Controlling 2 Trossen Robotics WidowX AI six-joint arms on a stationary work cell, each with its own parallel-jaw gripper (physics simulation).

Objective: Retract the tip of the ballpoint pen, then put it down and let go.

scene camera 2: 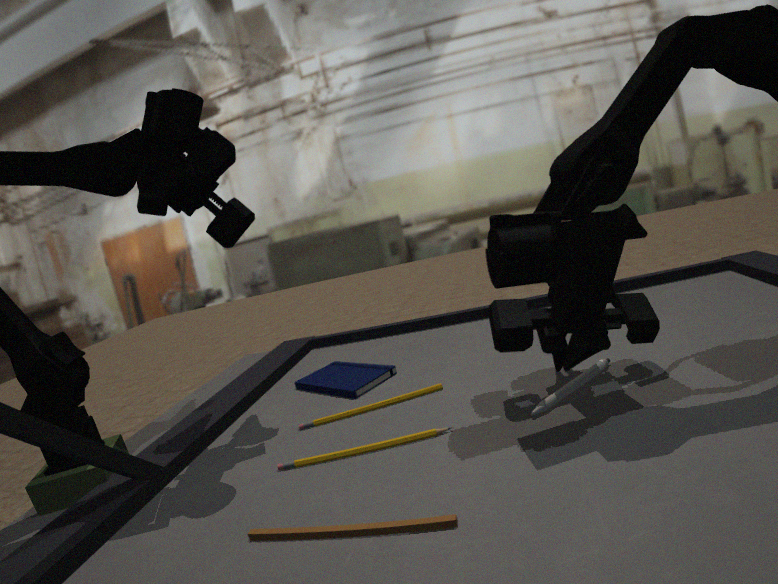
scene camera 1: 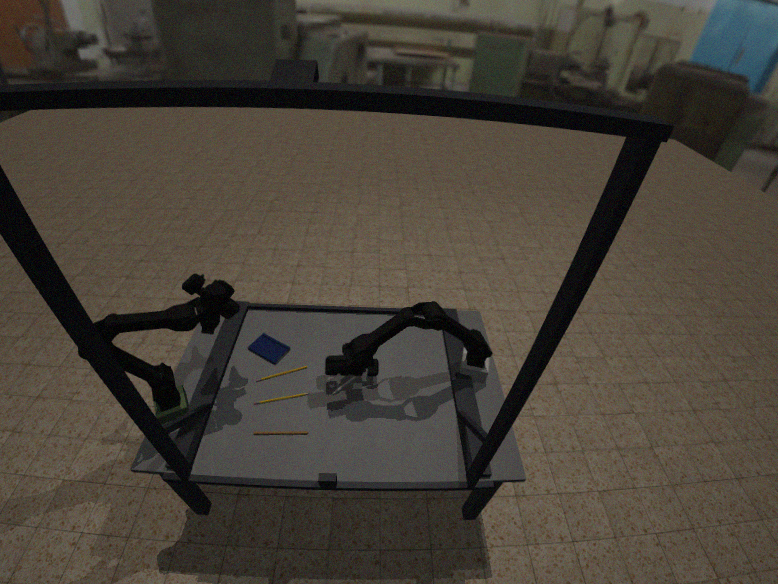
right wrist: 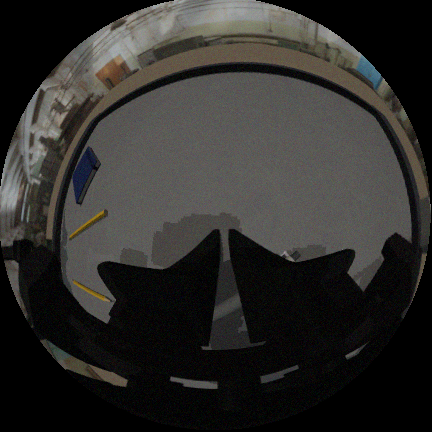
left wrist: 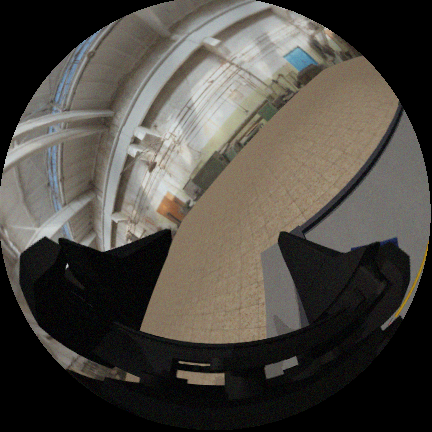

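Where they show: left gripper, fingertip midpoint: [scene camera 2: 211,199] [left wrist: 226,236]; right gripper, fingertip midpoint: [scene camera 2: 560,368] [right wrist: 223,234]; left arm's base, link origin: [scene camera 1: 169,401]; right arm's base, link origin: [scene camera 1: 475,360].
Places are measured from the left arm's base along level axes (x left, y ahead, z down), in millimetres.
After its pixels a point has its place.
Note:
A slim grey ballpoint pen [scene camera 1: 341,384] @[z 29, x -196, y 553 mm] [scene camera 2: 570,387] @[z 31, x -199, y 568 mm] [right wrist: 227,307] @[z 29, x -188, y 586 mm] slants under my right gripper [scene camera 2: 563,369] @[z 37, x -136, y 605 mm] [right wrist: 223,234] @[z 37, x -136, y 605 mm], low over the table. The right gripper points down, its fingers nearly together and shut on the pen. In the right wrist view the pen crosses behind the narrow gap, and one end shows past the right-hand finger. The grip itself is hidden by the dark fingers. Whether the pen's tip is out is too small to tell. My left gripper [left wrist: 226,236] @[z -283, x 177, y 259 mm] is open and empty, raised high beyond the table's left side.
A blue book [scene camera 1: 268,348] @[z 28, x 92, y 377 mm] [scene camera 2: 345,379] @[z 28, x 71, y 378 mm] [right wrist: 85,175] @[z 28, x 52, y 415 mm] lies at the back left of the table [scene camera 1: 377,452] @[z 40, x -470, y 537 mm]. Two yellow pencils [scene camera 1: 281,374] @[z 35, x -43, y 380 mm] [scene camera 2: 370,446] @[z 34, x -144, y 352 mm] and an orange stick [scene camera 1: 280,433] @[z 34, x -264, y 294 mm] [scene camera 2: 351,529] @[z 33, x -267, y 299 mm] lie left of the pen. A dark frame post [scene camera 1: 565,301] @[z -712, x -697, y 719 mm] rises at the right.

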